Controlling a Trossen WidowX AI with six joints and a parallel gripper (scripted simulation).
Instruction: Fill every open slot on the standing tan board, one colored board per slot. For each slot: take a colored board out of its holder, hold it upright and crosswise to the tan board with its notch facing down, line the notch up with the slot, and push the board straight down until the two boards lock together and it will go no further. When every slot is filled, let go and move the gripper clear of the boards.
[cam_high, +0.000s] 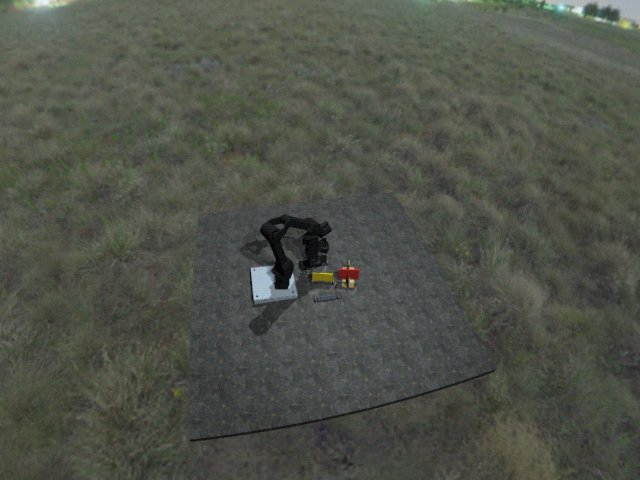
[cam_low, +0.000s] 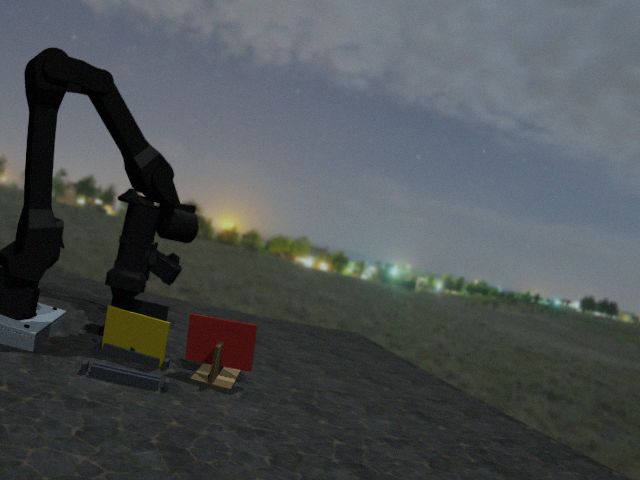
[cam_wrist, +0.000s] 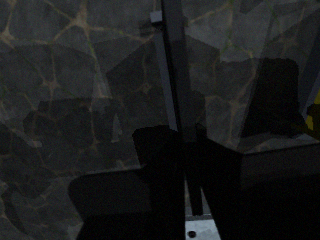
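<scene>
Right now the tan board is 18 cm ahead of my gripper tip and 8 cm to the right of it. Round my gripper tip: dark board: 3 cm ahead; then red board: 18 cm ahead, 10 cm to the right, 2 cm above; then yellow board: 5 cm ahead, 11 cm to the right.
</scene>
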